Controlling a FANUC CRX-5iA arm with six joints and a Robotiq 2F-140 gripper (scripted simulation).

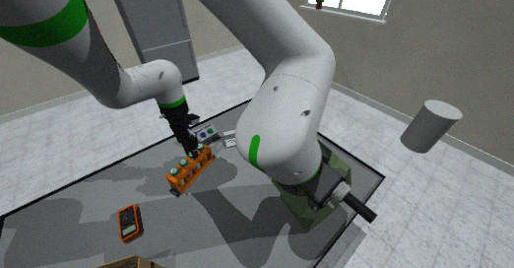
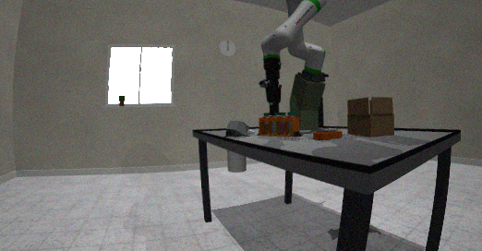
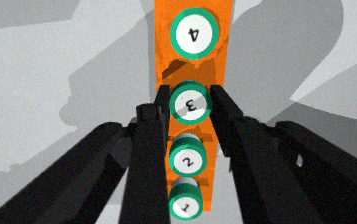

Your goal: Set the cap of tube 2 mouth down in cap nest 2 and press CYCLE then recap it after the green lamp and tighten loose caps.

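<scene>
My hand is 160 mm short of the key housing, 130 mm to the left of it and 90 mm above it.
</scene>
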